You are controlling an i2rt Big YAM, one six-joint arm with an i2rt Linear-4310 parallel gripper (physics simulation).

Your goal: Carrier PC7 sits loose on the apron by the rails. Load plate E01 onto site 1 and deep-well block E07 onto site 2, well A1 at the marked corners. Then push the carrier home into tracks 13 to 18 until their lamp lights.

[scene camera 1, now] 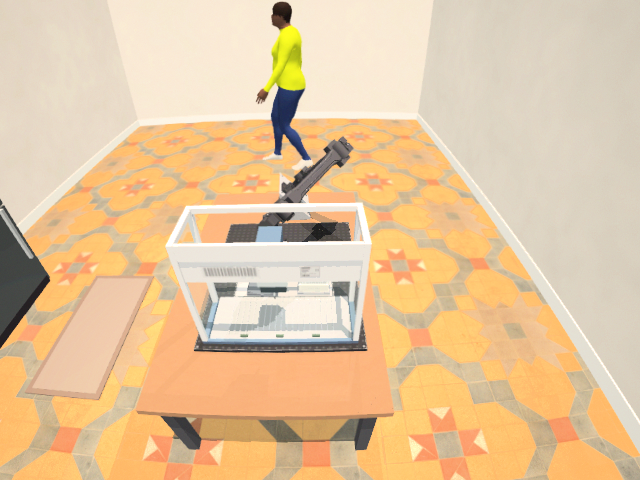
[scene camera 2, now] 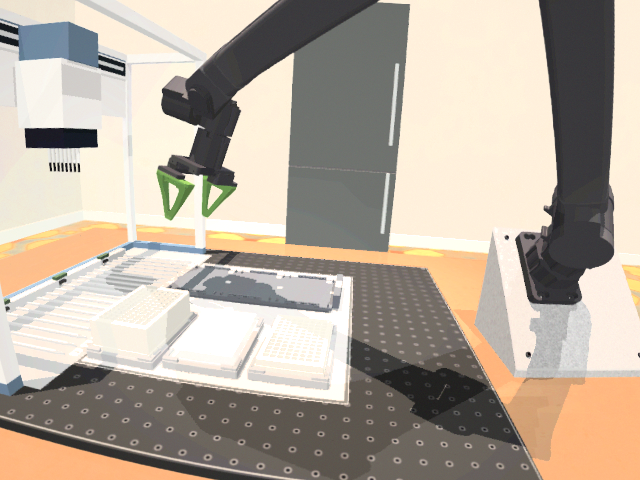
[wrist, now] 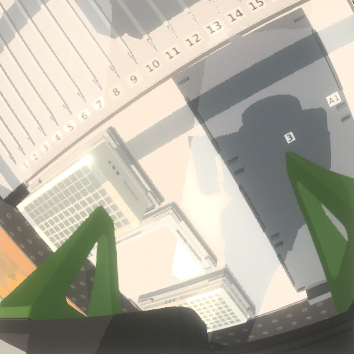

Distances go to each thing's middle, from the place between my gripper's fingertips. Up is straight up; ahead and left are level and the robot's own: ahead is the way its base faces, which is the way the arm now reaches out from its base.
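Labels:
From where my hand is, I find the carrier (scene camera 2: pixel 310 293) 50 mm to the right of it, 110 mm behind it and 130 mm below it. The lidded plate (scene camera 2: pixel 217 336) is 100 mm behind my hand and 160 mm to the left of it, and 130 mm below it. As for the pipetting head (scene camera 2: pixel 59 101), that is 10 mm to the left of my hand, 230 mm ahead of it and 190 mm above it.

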